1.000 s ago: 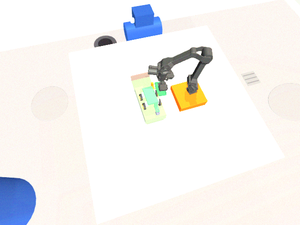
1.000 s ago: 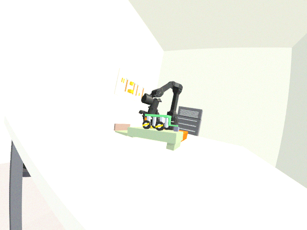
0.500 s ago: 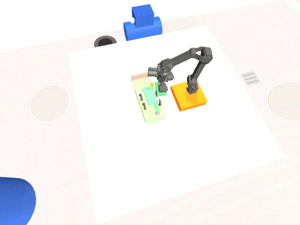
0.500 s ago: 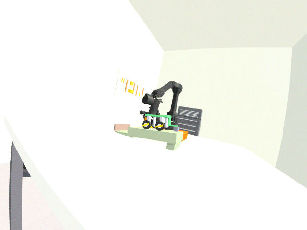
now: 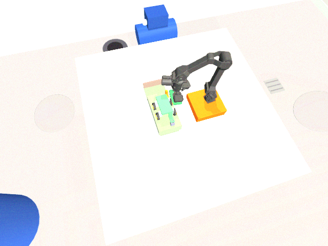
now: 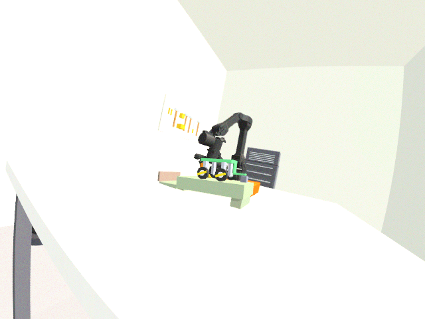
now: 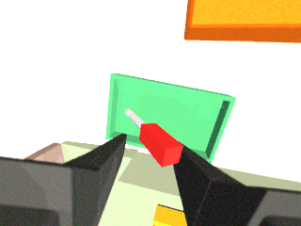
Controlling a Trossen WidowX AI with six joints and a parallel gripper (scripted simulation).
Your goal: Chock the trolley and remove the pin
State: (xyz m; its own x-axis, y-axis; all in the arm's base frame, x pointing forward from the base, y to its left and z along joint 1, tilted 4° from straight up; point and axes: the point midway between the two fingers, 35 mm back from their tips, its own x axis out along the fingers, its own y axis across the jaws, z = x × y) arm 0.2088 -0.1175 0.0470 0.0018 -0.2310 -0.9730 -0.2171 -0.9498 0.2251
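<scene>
My gripper tip is now 10 mm past the green tray, 10 mm to the right of it and 60 mm above it. The rest, counted from my gripper tip: yellow chock: 70 mm ahead, 30 mm to the left, 30 mm above; pale green ramp: 130 mm ahead, 110 mm to the left; red-headed stop pin: 10 mm behind, 10 mm to the right, 10 mm below.
</scene>
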